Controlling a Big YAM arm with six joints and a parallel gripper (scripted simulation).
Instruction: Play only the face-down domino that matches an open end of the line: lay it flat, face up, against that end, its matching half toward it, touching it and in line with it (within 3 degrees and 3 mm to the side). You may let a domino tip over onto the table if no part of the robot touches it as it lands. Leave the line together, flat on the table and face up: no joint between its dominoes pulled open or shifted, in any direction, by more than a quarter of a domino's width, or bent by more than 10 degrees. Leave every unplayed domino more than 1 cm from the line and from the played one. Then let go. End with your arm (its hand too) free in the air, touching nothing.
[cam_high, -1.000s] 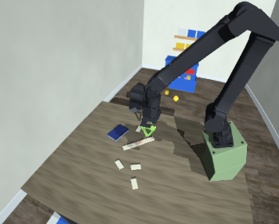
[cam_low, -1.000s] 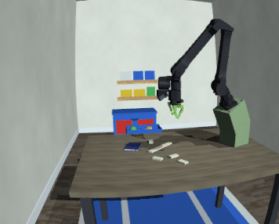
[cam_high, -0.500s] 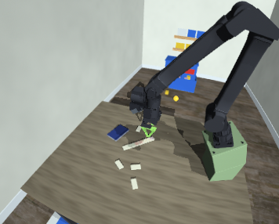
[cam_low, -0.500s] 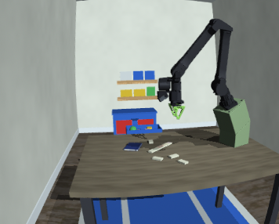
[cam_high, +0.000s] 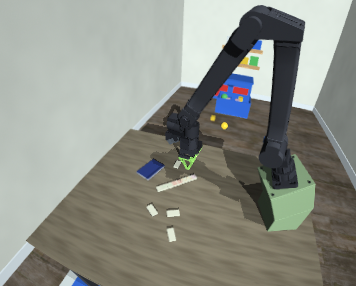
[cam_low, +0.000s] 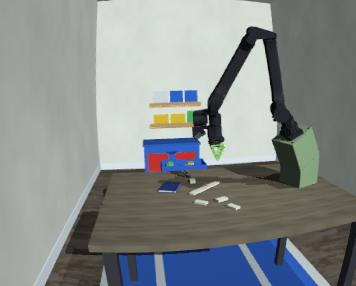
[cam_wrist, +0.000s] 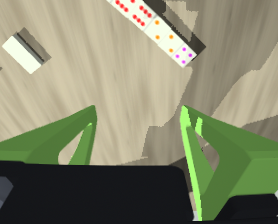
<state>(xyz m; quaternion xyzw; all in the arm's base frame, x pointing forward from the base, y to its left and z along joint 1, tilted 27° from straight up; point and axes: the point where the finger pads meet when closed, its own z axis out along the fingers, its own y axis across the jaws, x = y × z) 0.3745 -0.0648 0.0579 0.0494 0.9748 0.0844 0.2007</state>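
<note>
The domino lies 10 cm ahead of my hand, 13 cm to the right of it and 15 cm below it.
</note>
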